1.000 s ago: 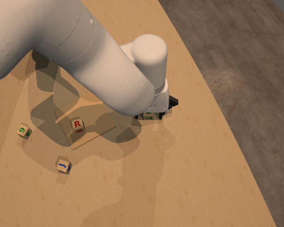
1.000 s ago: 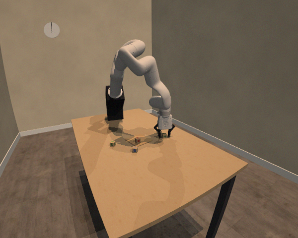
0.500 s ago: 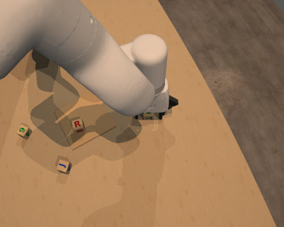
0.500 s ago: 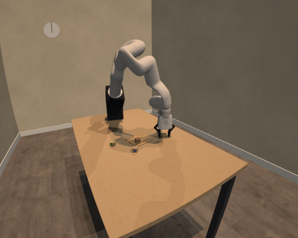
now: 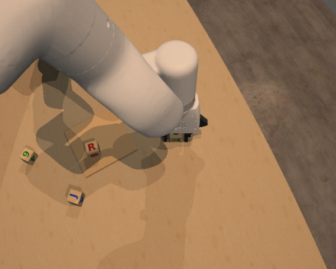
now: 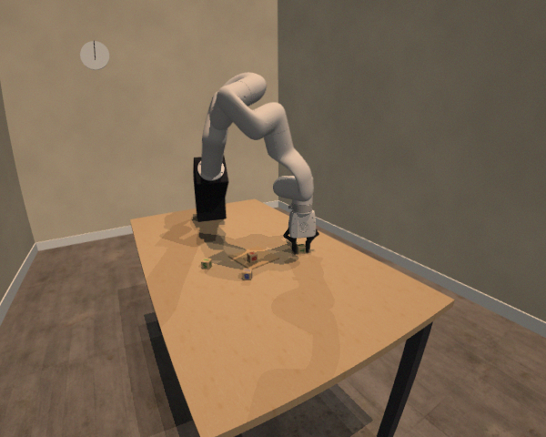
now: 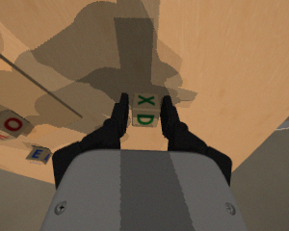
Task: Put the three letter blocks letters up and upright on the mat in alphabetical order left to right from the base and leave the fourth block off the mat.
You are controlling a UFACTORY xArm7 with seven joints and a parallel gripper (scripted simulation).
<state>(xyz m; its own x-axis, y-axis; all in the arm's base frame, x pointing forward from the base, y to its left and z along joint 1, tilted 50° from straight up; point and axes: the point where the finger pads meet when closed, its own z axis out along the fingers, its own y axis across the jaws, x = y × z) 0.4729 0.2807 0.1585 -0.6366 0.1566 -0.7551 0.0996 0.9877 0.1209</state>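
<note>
The green D block lies 1 cm below my hand. Round my hand: tan mat (2 cm behind, 19 cm to the right, 2 cm below).
</note>
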